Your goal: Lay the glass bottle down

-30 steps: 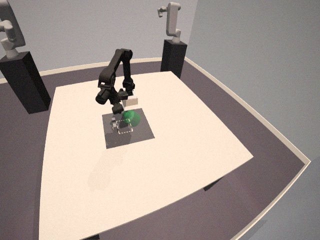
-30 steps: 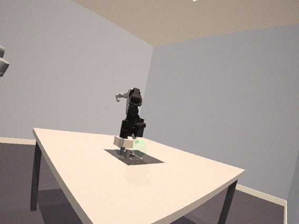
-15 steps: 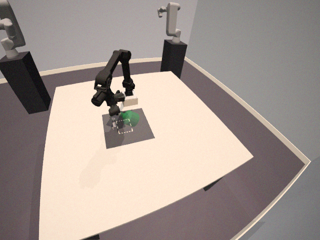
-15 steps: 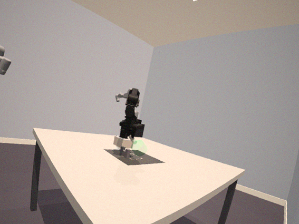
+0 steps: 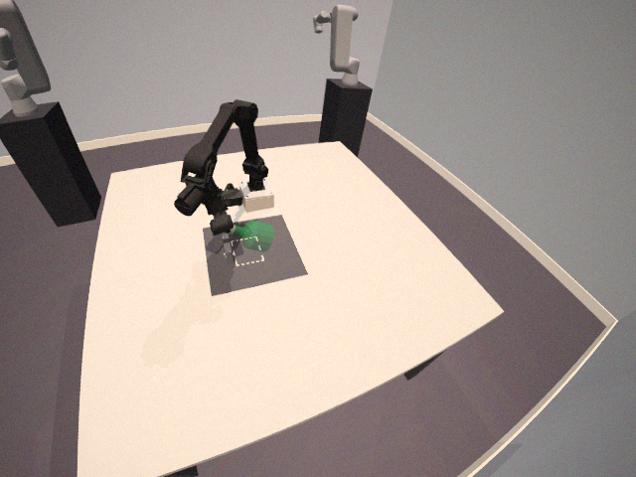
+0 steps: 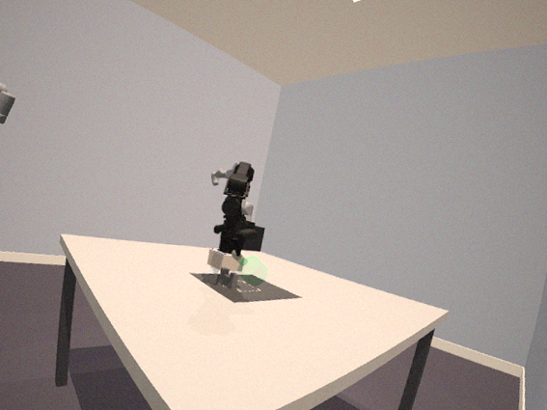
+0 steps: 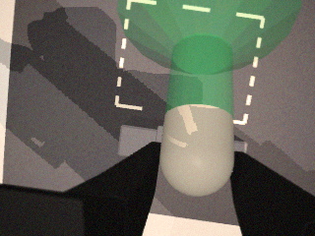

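The green glass bottle is 50 mm to the left of my gripper tip and 30 mm below it. From my gripper tip the other things lie so: dark grey mat (70 mm to the left, 120 mm below).
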